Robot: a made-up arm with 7 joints. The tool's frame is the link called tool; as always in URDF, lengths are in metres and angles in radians.
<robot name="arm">
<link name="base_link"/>
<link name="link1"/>
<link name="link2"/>
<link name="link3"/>
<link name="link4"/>
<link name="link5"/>
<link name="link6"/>
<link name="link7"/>
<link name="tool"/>
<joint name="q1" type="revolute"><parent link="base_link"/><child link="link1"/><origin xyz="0 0.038 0"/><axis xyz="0 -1 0"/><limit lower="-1.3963" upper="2" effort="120" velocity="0.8"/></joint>
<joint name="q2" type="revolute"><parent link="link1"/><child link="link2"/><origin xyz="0 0.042 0"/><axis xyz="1 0 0"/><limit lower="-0.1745" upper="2" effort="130" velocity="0.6"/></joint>
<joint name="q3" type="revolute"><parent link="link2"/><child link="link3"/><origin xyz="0 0 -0.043"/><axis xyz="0 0 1"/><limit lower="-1.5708" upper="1.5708" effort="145" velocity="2.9"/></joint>
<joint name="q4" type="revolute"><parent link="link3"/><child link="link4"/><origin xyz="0 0 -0.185"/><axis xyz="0 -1 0"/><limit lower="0" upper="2.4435" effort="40" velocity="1.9"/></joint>
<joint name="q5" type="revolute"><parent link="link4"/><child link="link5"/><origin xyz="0 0 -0.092"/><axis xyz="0 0 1"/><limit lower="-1.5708" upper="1.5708" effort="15" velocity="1"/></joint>
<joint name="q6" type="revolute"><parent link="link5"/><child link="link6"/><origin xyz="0 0 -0.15"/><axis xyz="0 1 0"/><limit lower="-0.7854" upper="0.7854" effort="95" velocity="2.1"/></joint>
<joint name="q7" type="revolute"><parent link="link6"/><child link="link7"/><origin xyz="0 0 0"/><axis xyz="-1 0 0"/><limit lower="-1.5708" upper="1.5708" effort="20" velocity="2"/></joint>
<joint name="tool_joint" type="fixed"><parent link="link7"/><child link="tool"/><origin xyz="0 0 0"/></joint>
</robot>
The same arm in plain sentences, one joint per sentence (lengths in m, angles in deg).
The arm has seven revolute joints in a row. What follows holds with every joint at zero, and every direction is one of the base frame's.
Joint 1 is mounted 0.0380 m along +y from the base frame's origin and turns about -y, from -80.00 to 114.59 deg.
Joint 2 is mounted 0.0420 m along +y from joint 1 and turns about +x, from -10.00 to 114.59 deg.
Joint 3 is mounted 0.0430 m along -z from joint 2 and turns about +z, from -90.00 to 90.00 deg.
Joint 4 is mounted 0.1850 m along -z from joint 3 and turns about -y, from 0.00 to 140.00 deg.
Joint 5 is mounted 0.0920 m along -z from joint 4 and turns about +z, from -90.00 to 90.00 deg.
Joint 6 is mounted 0.1500 m along -z from joint 5 and turns about +y, from -45.00 to 45.00 deg.
Joint 7 is mounted at the same point as joint 6 and turns about -x, from -90.00 to 90.00 deg.
The tool frame, which is the frame that the pose is given for, is mounted at the same point as joint 7; its axes are parallel to the base frame's.

